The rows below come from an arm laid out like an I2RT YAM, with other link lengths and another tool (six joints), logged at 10 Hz.
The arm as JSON. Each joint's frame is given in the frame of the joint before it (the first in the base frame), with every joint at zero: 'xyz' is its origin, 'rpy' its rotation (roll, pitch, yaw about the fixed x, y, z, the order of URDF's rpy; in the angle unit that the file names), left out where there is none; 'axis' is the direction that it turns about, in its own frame. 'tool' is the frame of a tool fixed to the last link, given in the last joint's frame.
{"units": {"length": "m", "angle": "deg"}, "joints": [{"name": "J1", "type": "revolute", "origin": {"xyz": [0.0, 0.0, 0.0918], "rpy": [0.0, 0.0, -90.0]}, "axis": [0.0, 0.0, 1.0]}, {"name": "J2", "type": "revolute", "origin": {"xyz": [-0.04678, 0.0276, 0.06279], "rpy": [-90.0, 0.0, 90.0]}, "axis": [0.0, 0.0, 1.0]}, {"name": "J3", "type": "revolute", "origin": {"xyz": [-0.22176, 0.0, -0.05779], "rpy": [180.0, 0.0, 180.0]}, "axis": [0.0, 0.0, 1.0]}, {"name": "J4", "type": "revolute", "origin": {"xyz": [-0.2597, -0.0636, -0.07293], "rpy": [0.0, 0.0, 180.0]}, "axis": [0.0, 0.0, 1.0]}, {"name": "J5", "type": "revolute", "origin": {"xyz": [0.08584, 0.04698, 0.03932], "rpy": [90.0, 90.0, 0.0]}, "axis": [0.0, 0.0, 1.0]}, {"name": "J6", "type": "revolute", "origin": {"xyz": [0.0, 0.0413, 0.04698], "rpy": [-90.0, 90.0, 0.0]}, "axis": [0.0, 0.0, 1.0]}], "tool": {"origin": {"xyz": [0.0, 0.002, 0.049], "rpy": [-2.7, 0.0, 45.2]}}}
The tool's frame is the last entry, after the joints.
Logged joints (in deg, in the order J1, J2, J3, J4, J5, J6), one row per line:
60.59 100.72 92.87 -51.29 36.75 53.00
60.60 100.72 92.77 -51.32 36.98 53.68
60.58 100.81 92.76 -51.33 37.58 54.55
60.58 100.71 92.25 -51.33 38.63 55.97
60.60 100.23 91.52 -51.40 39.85 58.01
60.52 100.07 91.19 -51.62 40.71 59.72
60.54 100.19 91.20 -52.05 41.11 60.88
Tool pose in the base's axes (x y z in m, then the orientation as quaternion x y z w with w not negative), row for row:
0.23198 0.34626 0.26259 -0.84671 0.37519 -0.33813 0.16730
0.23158 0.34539 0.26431 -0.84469 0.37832 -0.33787 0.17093
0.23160 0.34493 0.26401 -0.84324 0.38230 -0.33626 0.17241
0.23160 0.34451 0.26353 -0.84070 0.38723 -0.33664 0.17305
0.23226 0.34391 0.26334 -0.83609 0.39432 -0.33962 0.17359
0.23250 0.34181 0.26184 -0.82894 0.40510 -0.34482 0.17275
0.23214 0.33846 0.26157 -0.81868 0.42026 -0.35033 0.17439
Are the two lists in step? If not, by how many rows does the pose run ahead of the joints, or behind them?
The pose runs 2 rows behind the joints: the pose in row i belongs to the joints in row i - 2.
